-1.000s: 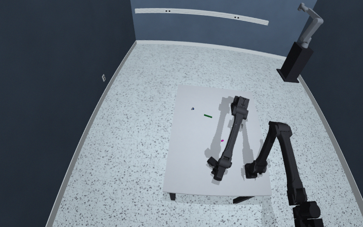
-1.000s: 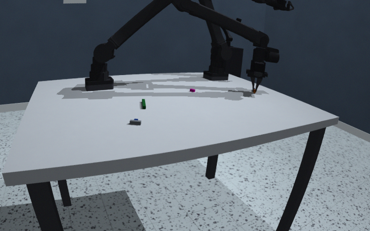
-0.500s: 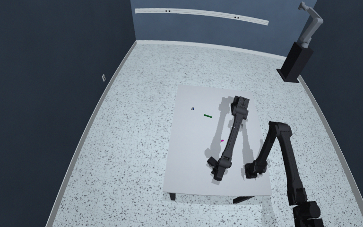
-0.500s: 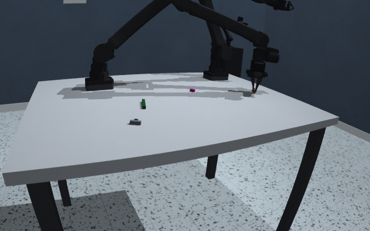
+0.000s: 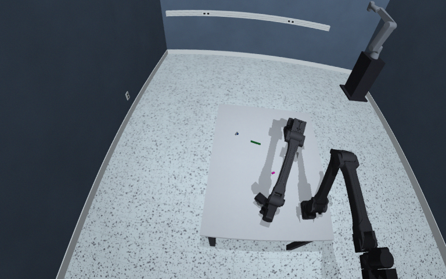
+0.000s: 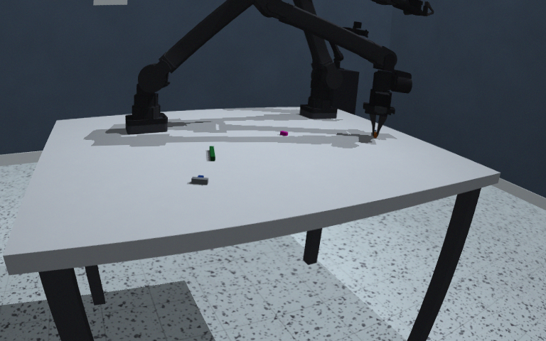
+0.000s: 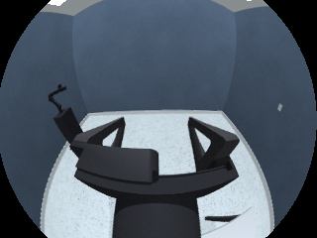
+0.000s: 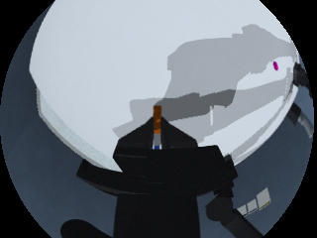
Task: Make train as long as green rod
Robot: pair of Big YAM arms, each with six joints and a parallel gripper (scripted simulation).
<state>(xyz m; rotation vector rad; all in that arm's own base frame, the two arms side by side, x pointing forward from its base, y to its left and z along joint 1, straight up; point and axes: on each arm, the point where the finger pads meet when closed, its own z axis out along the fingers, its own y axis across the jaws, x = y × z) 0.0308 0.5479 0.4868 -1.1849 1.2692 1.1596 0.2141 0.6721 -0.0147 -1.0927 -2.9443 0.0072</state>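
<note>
The orange rod is right at my right hand. From my right hand the other things lie so: magenta rod: 90 mm behind, 290 mm to the right; green rod: 560 mm to the right.
</note>
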